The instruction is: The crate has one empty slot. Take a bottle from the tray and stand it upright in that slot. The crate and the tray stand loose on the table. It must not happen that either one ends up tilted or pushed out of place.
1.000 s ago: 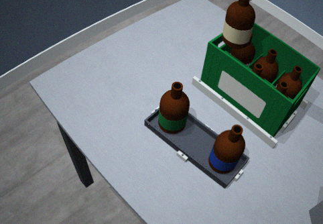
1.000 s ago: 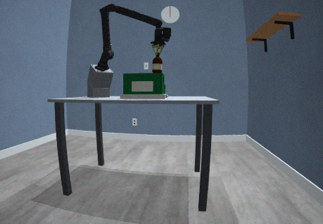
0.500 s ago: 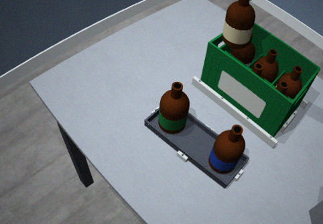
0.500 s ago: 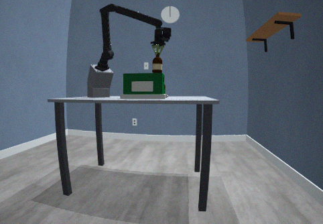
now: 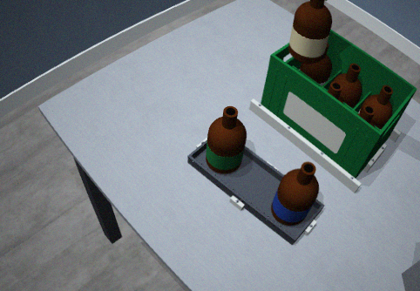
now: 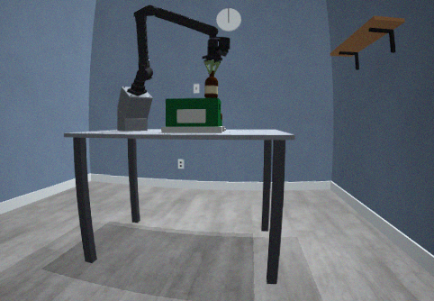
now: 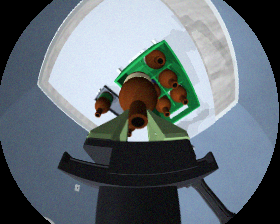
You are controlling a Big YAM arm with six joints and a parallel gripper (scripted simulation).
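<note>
Now: the brown bottle 6 cm below my hand. The rest, counted from my hand: grey tray (8 cm behind, 20 cm to the left, 32 cm below); then crate (9 cm behind, 5 cm to the right, 25 cm below).
</note>
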